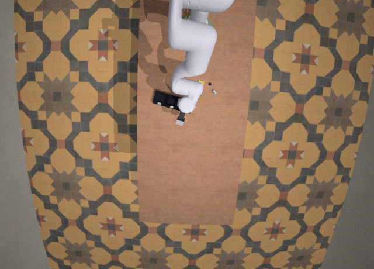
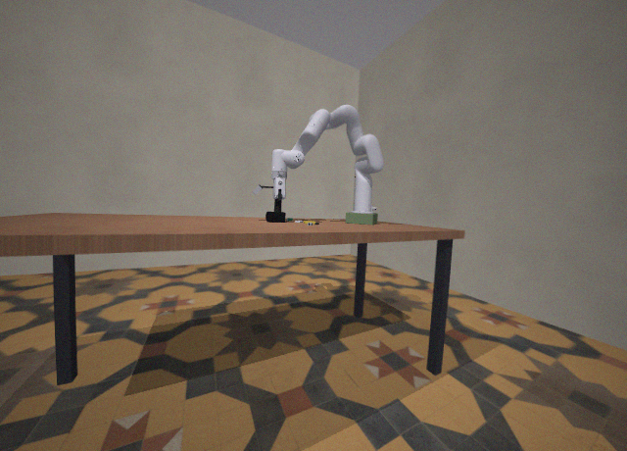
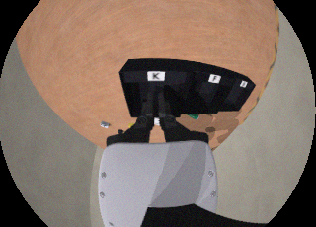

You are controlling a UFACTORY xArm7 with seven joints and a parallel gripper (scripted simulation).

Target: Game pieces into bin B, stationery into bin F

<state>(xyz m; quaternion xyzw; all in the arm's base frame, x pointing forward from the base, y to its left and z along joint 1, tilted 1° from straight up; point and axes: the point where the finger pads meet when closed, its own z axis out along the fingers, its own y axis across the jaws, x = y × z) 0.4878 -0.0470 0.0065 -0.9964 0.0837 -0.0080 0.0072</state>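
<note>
My gripper is now 11 cm past the white piece, 2 cm to the right of it and 5 cm above it. Also, from my hand: yellow block 13 cm behind, 9 cm to the left, 5 cm below; green piece 9 cm behind, 7 cm to the right, 5 cm below; black triple bin 1 cm behind, 8 cm to the right, 4 cm below.
</note>
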